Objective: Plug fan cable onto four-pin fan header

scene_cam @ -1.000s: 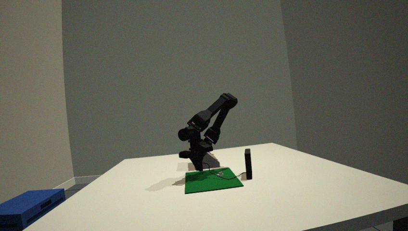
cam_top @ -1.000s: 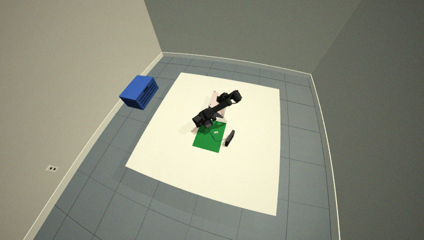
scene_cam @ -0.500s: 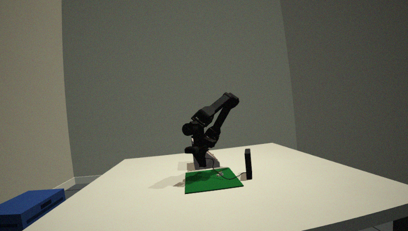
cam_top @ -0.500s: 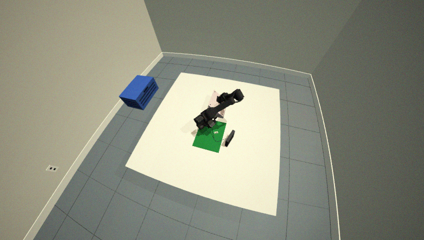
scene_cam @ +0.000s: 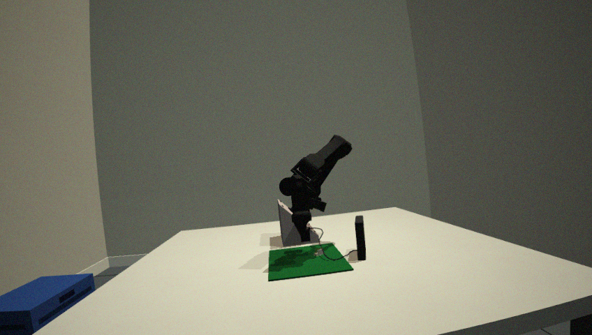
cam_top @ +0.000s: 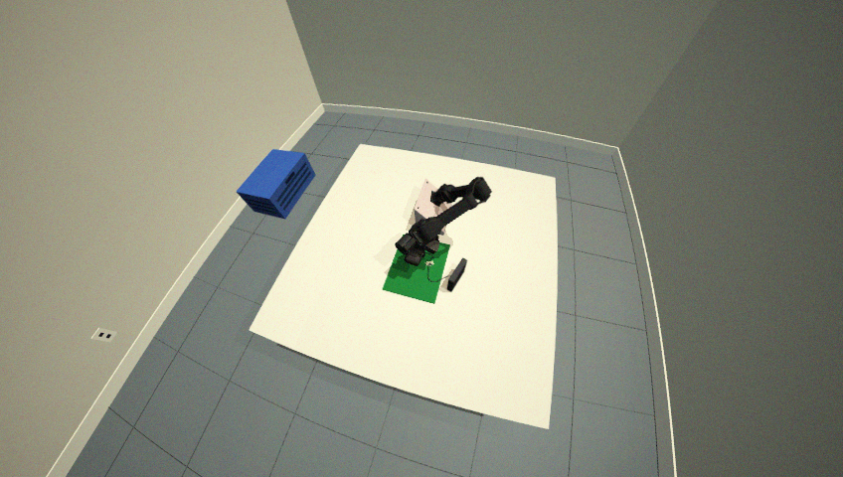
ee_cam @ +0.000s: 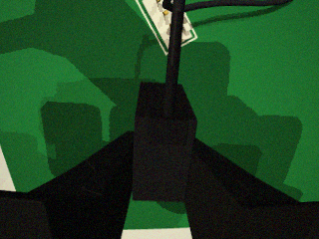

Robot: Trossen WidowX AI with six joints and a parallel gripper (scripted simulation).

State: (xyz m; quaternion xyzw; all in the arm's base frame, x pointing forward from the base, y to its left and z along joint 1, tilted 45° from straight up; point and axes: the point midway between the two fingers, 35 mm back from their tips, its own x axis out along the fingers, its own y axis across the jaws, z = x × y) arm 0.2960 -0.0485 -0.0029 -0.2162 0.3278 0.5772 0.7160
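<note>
Right now the pale four-pin header is 10 mm ahead of my gripper tip, 50 mm to the left of it and 70 mm below it. Also, from my gripper tip: green board: 30 mm ahead, 10 mm to the right, 80 mm below; then plug: 10 mm to the left, 10 mm above; then black fan: 80 mm ahead, 160 mm to the left, 10 mm below.
</note>
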